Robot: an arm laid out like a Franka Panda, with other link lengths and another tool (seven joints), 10 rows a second.
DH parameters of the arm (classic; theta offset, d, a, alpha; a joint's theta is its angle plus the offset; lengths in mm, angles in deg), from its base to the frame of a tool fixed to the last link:
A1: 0 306.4 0 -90
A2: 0 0 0 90
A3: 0 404.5 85.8 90
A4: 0 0 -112.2 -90
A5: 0 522.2 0 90
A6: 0 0 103 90
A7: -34.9 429.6 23 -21.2
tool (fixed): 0 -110.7 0 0
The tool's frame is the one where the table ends.
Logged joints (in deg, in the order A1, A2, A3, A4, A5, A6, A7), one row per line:
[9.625 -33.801 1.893 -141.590 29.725 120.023 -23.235]
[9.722 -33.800 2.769 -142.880 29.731 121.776 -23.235]
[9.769 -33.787 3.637 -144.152 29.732 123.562 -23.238]
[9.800 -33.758 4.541 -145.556 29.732 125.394 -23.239]
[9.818 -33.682 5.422 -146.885 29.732 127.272 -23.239]
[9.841 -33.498 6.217 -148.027 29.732 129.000 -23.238]
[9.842 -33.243 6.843 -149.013 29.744 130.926 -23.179]
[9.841 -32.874 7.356 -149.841 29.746 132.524 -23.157]
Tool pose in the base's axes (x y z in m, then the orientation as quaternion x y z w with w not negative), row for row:
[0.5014 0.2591 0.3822 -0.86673 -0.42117 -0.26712 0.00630]
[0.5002 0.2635 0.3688 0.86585 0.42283 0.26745 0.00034]
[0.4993 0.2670 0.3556 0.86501 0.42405 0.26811 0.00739]
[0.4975 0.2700 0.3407 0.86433 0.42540 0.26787 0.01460]
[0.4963 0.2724 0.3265 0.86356 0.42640 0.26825 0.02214]
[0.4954 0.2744 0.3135 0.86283 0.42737 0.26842 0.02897]
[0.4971 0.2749 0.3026 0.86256 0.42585 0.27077 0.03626]
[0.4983 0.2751 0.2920 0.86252 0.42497 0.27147 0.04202]
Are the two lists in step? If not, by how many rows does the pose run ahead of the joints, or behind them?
They are in step.
